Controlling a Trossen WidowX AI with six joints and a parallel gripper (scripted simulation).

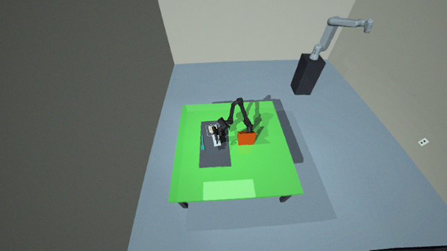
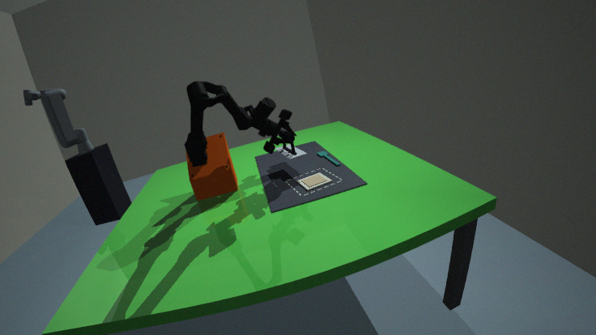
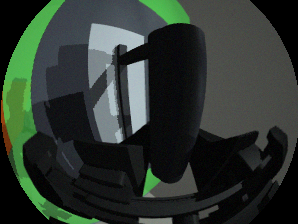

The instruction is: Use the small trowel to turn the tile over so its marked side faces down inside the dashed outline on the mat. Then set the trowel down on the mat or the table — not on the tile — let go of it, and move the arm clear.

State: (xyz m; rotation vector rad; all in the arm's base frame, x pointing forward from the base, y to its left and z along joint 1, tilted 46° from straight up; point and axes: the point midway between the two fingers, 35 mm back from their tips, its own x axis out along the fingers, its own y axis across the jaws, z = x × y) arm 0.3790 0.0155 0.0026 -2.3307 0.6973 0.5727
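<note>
Now: gripper tip 1 cm past the dark mat, 1 cm to the right of it and 15 cm above it. From my gripper tip the other things lie so: teal t-shaped tool (13 cm ahead, 4 cm to the left, 12 cm below); then small trowel (2 cm behind, 1 cm to the right, 1 cm below); then tile (2 cm ahead, 18 cm to the right, 12 cm below).
</note>
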